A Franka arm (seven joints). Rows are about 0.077 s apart.
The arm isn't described. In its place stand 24 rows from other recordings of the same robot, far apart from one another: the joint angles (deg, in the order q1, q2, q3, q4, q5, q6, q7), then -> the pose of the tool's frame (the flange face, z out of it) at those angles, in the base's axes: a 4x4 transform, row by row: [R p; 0 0 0 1], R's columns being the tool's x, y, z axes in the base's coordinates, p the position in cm.
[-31.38 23.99 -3.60 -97.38 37.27 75.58 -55.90] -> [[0.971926 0.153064 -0.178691 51.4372], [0.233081 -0.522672 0.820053 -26.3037], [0.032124 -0.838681 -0.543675 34.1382], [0 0 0 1]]
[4.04 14.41 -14.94 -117.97 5.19 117.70 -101.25] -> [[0.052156 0.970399 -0.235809 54.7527], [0.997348 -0.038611 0.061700 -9.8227], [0.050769 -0.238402 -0.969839 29.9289], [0 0 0 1]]
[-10.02 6.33 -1.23 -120.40 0.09 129.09 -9.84] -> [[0.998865 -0.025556 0.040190 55.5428], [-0.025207 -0.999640 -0.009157 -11.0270], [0.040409 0.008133 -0.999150 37.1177], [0 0 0 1]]
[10.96 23.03 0.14 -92.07 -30.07 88.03 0.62] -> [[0.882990 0.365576 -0.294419 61.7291], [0.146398 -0.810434 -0.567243 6.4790], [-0.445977 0.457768 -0.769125 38.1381], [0 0 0 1]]
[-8.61 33.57 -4.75 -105.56 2.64 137.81 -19.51] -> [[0.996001 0.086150 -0.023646 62.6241], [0.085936 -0.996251 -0.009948 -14.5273], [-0.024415 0.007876 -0.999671 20.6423], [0 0 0 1]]
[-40.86 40.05 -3.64 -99.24 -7.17 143.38 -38.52] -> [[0.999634 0.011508 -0.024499 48.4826], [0.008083 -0.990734 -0.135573 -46.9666], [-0.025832 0.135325 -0.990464 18.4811], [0 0 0 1]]
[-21.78 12.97 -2.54 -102.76 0.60 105.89 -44.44] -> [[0.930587 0.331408 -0.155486 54.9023], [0.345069 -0.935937 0.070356 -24.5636], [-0.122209 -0.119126 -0.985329 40.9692], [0 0 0 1]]
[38.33 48.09 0.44 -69.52 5.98 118.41 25.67] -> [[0.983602 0.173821 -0.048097 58.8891], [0.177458 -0.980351 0.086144 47.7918], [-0.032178 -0.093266 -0.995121 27.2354], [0 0 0 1]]
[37.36 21.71 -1.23 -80.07 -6.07 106.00 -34.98] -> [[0.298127 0.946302 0.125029 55.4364], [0.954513 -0.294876 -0.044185 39.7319], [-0.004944 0.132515 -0.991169 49.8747], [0 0 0 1]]
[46.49 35.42 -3.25 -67.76 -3.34 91.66 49.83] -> [[0.992528 -0.091560 -0.080647 51.2966], [-0.106272 -0.973454 -0.202714 48.7864], [-0.059946 0.209770 -0.975911 41.3921], [0 0 0 1]]
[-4.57 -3.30 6.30 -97.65 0.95 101.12 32.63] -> [[0.851516 -0.511064 0.117197 55.3076], [-0.515930 -0.856524 0.013519 1.9817], [0.093473 -0.071977 -0.993017 61.0287], [0 0 0 1]]
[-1.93 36.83 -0.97 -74.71 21.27 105.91 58.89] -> [[0.355932 -0.932718 -0.057881 72.2535], [-0.870507 -0.353445 0.342484 -0.5251], [-0.339898 -0.071515 -0.937739 36.1863], [0 0 0 1]]
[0.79 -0.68 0.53 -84.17 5.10 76.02 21.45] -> [[0.934107 -0.331535 -0.132393 52.3805], [-0.322838 -0.942797 0.083125 2.3228], [-0.152379 -0.034906 -0.987706 65.8420], [0 0 0 1]]
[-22.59 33.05 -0.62 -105.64 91.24 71.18 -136.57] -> [[-0.041568 0.980848 0.190285 59.4580], [-0.246883 -0.194627 0.949299 -11.3097], [0.968153 -0.007518 0.250245 28.3361], [0 0 0 1]]
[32.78 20.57 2.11 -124.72 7.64 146.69 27.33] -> [[0.999520 0.017716 -0.025422 46.4737], [0.019865 -0.996018 0.086915 32.1753], [-0.023781 -0.087379 -0.995891 22.6396], [0 0 0 1]]
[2.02 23.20 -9.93 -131.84 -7.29 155.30 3.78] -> [[0.997236 -0.074268 -0.002038 52.1404], [-0.073966 -0.989842 -0.121417 -7.1546], [0.007000 0.121232 -0.992599 17.3828], [0 0 0 1]]
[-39.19 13.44 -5.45 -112.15 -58.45 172.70 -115.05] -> [[-0.373027 0.804251 0.462635 49.6111], [0.505209 0.594290 -0.625766 -39.6418], [-0.778213 0.000299 -0.628001 42.7096], [0 0 0 1]]
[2.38 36.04 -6.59 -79.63 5.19 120.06 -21.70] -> [[0.955641 0.282983 0.081673 72.9749], [0.283389 -0.958981 0.006819 -3.2123], [0.080253 0.016629 -0.996636 35.0189], [0 0 0 1]]
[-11.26 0.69 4.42 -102.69 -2.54 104.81 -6.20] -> [[0.999799 -0.000837 0.020039 56.5117], [0.000058 -0.999004 -0.044622 -7.1591], [0.020057 0.044614 -0.998803 53.4707], [0 0 0 1]]
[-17.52 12.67 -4.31 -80.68 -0.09 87.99 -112.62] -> [[-0.013978 0.995580 -0.092874 57.3102], [0.999721 0.015683 0.017650 -22.4362], [0.019028 -0.092602 -0.995521 56.8721], [0 0 0 1]]
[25.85 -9.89 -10.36 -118.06 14.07 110.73 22.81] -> [[0.977589 -0.209521 -0.020515 48.9478], [-0.197027 -0.944894 0.261447 14.8603], [-0.074164 -0.251546 -0.965000 51.5137], [0 0 0 1]]
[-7.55 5.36 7.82 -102.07 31.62 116.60 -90.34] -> [[0.147378 0.969082 0.197891 60.8889], [0.847116 -0.226951 0.480508 2.9628], [0.510563 0.096821 -0.854372 52.0849], [0 0 0 1]]
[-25.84 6.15 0.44 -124.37 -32.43 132.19 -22.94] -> [[0.935718 0.344469 -0.075981 49.6254], [0.287187 -0.868998 -0.402947 -24.7660], [-0.204830 0.355224 -0.912064 34.9563], [0 0 0 1]]
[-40.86 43.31 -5.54 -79.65 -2.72 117.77 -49.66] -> [[0.984936 0.104011 -0.138141 50.5990], [0.102989 -0.994576 -0.014542 -51.5161], [-0.138904 0.000096 -0.990306 25.4211], [0 0 0 1]]
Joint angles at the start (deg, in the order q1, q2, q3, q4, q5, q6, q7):
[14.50, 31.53, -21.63, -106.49, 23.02, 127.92, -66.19]
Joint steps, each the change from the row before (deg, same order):
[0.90, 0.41, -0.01, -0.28, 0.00, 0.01, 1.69]
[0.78, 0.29, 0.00, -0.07, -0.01, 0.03, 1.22]
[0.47, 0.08, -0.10, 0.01, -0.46, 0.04, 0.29]
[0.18, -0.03, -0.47, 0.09, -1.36, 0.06, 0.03]
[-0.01, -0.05, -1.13, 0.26, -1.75, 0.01, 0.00]
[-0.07, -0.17, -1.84, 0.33, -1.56, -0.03, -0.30]
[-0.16, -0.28, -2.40, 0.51, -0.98, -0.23, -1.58]
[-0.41, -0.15, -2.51, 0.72, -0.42, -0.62, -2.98]
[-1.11, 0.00, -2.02, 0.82, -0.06, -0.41, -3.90]
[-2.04, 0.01, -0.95, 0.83, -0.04, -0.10, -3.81]
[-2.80, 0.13, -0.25, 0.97, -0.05, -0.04, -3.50]
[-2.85, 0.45, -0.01, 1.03, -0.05, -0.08, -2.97]
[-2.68, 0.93, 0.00, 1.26, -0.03, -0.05, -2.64]
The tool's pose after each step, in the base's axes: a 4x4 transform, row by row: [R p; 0 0 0 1], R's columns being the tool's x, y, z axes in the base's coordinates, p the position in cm. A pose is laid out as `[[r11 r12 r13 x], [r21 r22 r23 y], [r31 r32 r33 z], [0 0 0 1]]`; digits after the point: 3 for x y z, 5 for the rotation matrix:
[[0.70807 0.69864 -0.10263 62.314], [0.70598 -0.69727 0.12411 -4.466], [0.01514 -0.16033 -0.98695 22.333], [0 0 0 1]]
[[0.71347 0.69202 -0.10982 62.279], [0.70065 -0.70315 0.12109 -3.644], [0.00658 -0.16334 -0.98655 21.992], [0 0 0 1]]
[[0.70821 0.69692 -0.11287 62.296], [0.70600 -0.69916 0.11287 -3.264], [-0.00025 -0.15962 -0.98718 21.939], [0 0 0 1]]
[[0.69898 0.70599 -0.11402 62.347], [0.71499 -0.69317 0.09115 -3.608], [-0.01469 -0.14524 -0.98929 22.127], [0 0 0 1]]
[[0.69485 0.71045 -0.11160 62.449], [0.71832 -0.69312 0.06002 -4.825], [-0.03471 -0.12187 -0.99194 22.583], [0 0 0 1]]
[[0.69718 0.70930 -0.10405 62.531], [0.71488 -0.69873 0.02686 -6.801], [-0.05365 -0.09311 -0.99421 23.379], [0 0 0 1]]
[[0.69584 0.71227 -0.09210 62.564], [0.71519 -0.69893 -0.00177 -9.367], [-0.06563 -0.06464 -0.99575 24.549], [0 0 0 1]]
[[0.68561 0.72313 -0.08378 62.451], [0.72417 -0.68924 -0.02295 -12.233], [-0.07434 -0.04494 -0.99622 25.758], [0 0 0 1]]
[[0.66982 0.73886 -0.07366 62.197], [0.73846 -0.67323 -0.03787 -15.342], [-0.07757 -0.02903 -0.99656 26.832], [0 0 0 1]]
[[0.65501 0.75307 -0.06205 61.819], [0.75181 -0.65774 -0.04645 -18.414], [-0.07579 -0.01622 -0.99699 27.671], [0 0 0 1]]
[[0.64538 0.76212 -0.05166 61.289], [0.76039 -0.64741 -0.05158 -21.616], [-0.07275 -0.00599 -0.99733 28.306], [0 0 0 1]]
[[0.63997 0.76694 -0.04727 60.650], [0.76486 -0.64172 -0.05651 -24.629], [-0.07367 0.00001 -0.99728 28.597], [0 0 0 1]]
[[0.63538 0.77074 -0.04747 60.037], [0.76806 -0.63714 -0.06433 -27.440], [-0.07983 0.00442 -0.99680 28.573], [0 0 0 1]]

